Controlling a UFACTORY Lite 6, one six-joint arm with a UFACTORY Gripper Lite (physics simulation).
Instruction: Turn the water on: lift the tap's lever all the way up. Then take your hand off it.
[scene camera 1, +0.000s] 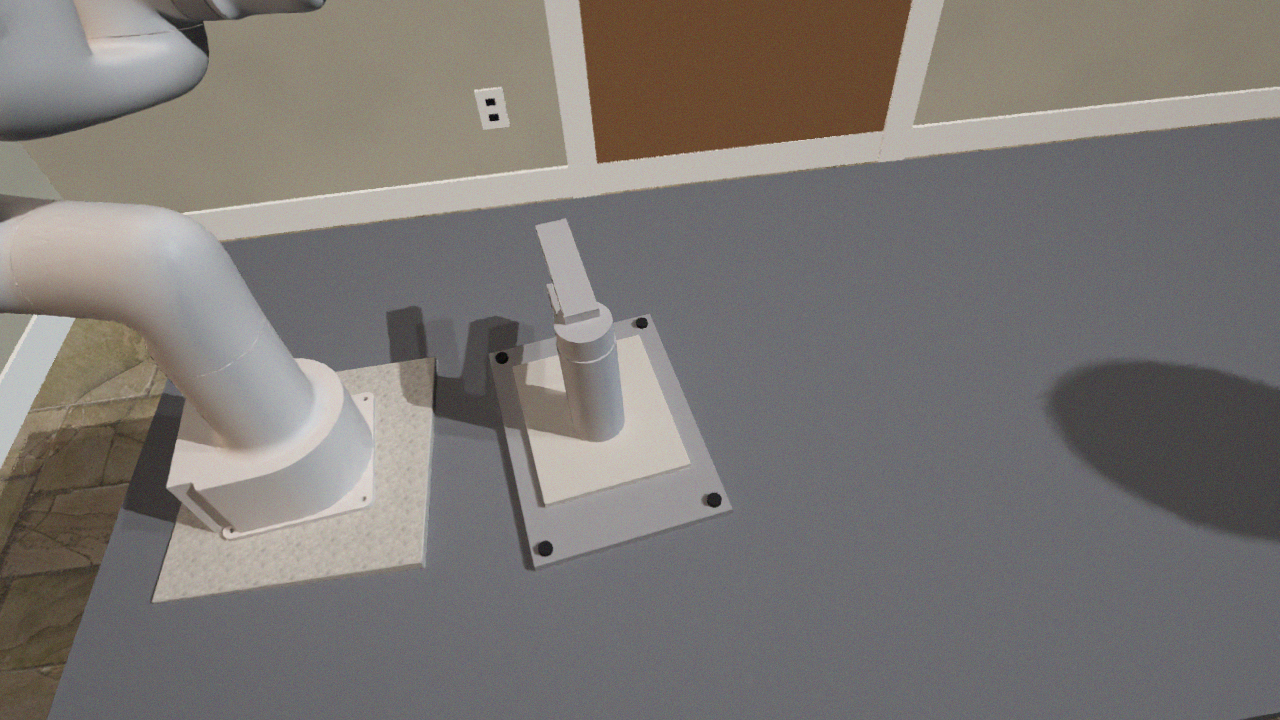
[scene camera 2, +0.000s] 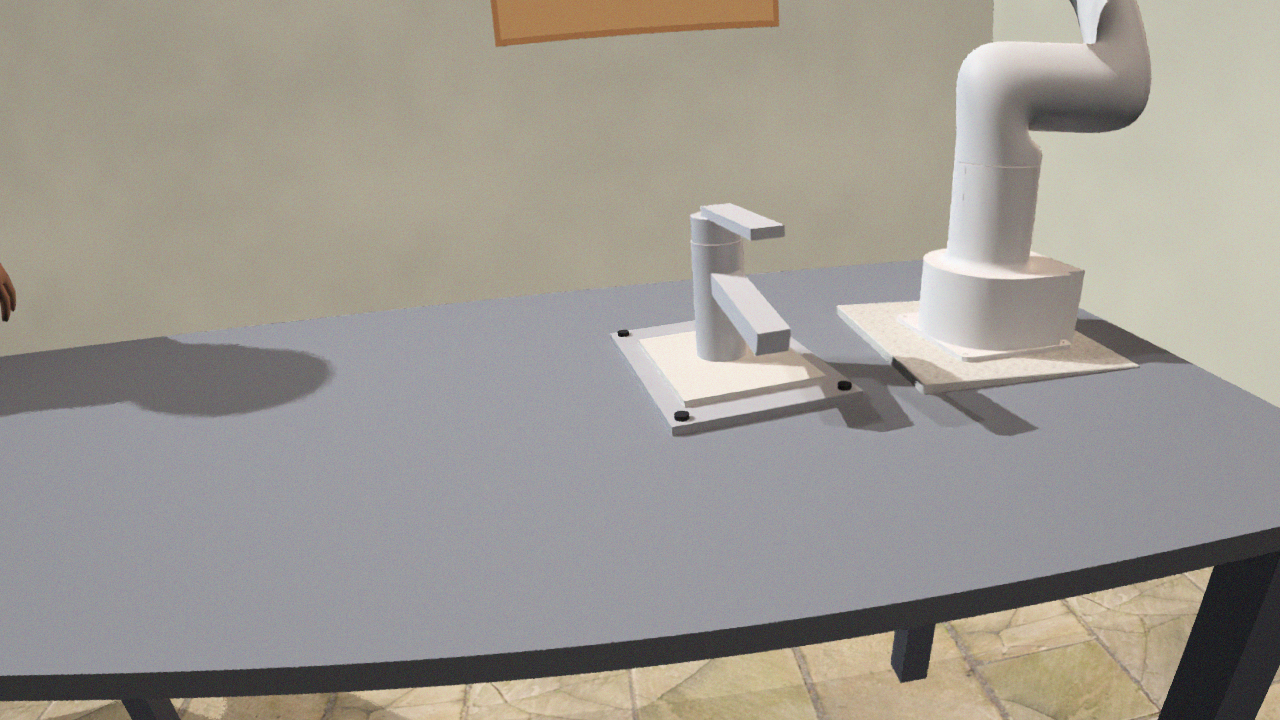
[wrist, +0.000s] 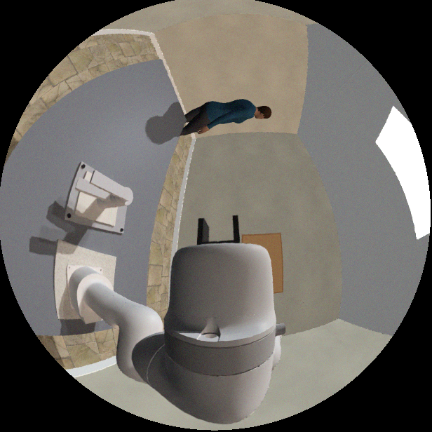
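Pixels of known places: arm's base, origin of the base link: (scene camera 1: 308, 462) (scene camera 2: 977, 333).
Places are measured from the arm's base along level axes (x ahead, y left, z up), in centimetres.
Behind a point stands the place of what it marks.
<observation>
The grey tap (scene camera 1: 595, 394) {y -5.2, x 26.6, z 7.7 cm} (scene camera 2: 713, 300) {y -0.7, x 27.9, z 6.7 cm} stands upright on its mounting plate (scene camera 1: 626, 532) {y -14.2, x 26.8, z 0.1 cm} (scene camera 2: 756, 414) {y 9.2, x 27.4, z -0.1 cm}. Its flat lever (scene camera 1: 566, 268) {y 2.5, x 26.4, z 14.9 cm} (scene camera 2: 742, 221) {y 5.9, x 27.1, z 14.9 cm} (wrist: 111, 185) reaches out from the top of the post, above the square spout (scene camera 2: 750, 313) {y 6.8, x 26.9, z 7.6 cm} (wrist: 91, 189). The lever looks about level, roughly in line with the spout; its exact tilt is hard to tell. My gripper (wrist: 219, 218) shows in the wrist view with its two black fingers apart, open and with nothing between them. It is well away from the tap and points toward the wall. The fingers do not show in either scene view.
My arm's base (scene camera 1: 268, 483) {y -6.1, x -0.3, z 6.4 cm} (scene camera 2: 998, 304) {y 5.7, x 2.3, z 5.1 cm} stands on a speckled board (scene camera 1: 393, 519) {y -8.1, x 7.8, z 0.4 cm} (scene camera 2: 1029, 374) {y 10.5, x 1.8, z -0.1 cm} beside the tap's plate, with a narrow gap between them. A person (wrist: 230, 112) in a blue top stands beyond the table (wrist: 130, 95). A large shadow lies on the table.
</observation>
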